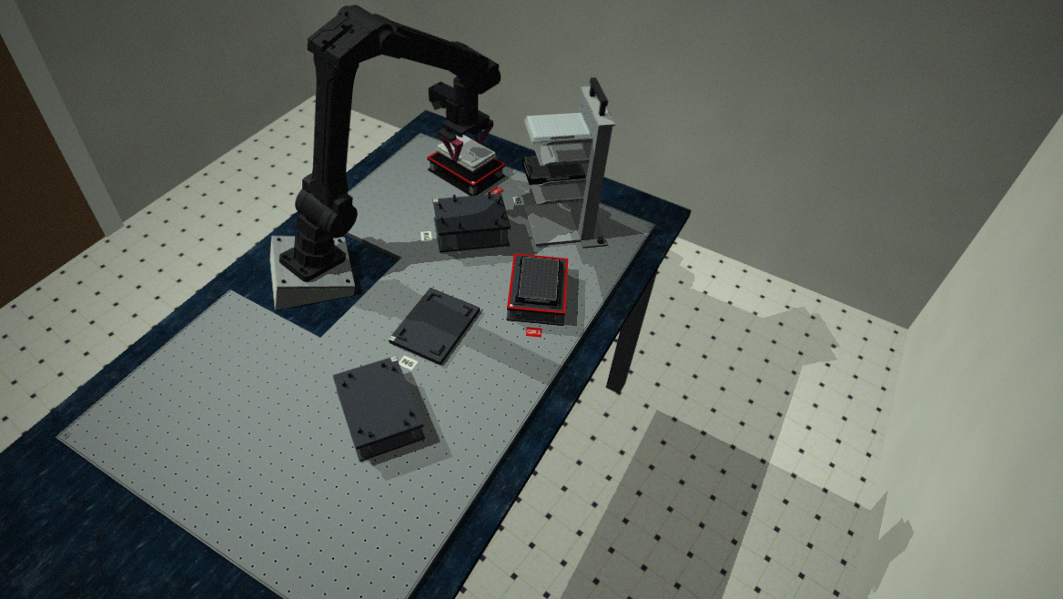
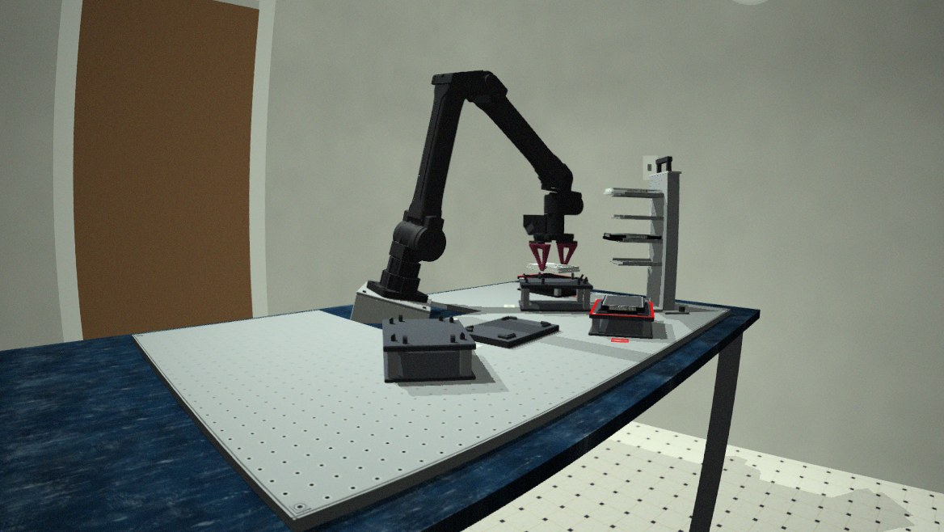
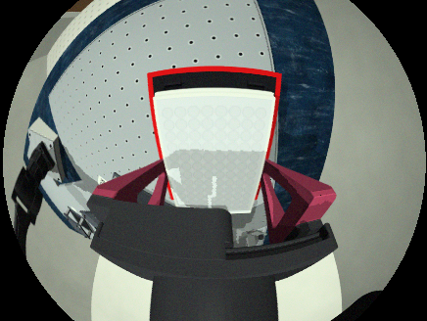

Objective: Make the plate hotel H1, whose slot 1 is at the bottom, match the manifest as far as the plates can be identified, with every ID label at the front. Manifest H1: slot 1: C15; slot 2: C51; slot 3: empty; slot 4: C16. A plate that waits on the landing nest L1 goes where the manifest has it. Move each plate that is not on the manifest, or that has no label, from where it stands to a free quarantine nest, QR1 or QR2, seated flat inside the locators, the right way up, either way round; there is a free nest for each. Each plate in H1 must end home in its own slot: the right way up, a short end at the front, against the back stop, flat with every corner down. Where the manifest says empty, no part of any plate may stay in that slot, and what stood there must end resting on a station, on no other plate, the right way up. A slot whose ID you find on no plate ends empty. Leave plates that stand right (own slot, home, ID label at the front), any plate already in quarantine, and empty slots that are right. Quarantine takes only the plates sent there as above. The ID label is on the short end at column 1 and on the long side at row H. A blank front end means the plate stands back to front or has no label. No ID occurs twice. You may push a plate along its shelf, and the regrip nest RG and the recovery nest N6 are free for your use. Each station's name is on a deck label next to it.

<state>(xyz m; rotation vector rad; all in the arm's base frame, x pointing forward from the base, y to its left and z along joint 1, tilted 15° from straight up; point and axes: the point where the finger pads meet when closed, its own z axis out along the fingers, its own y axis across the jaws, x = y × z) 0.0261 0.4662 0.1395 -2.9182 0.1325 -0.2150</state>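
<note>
Right now the quarantine nest QR2 is 40 mm below my hand. Round my hand: quarantine nest QR1: 390 mm ahead, 230 mm to the right, 40 mm below; raised regrip nest RG: 170 mm to the right, 150 mm ahead, 20 mm below; plate hotel H1: 330 mm ahead, 90 mm above, 30 mm to the left.
</note>
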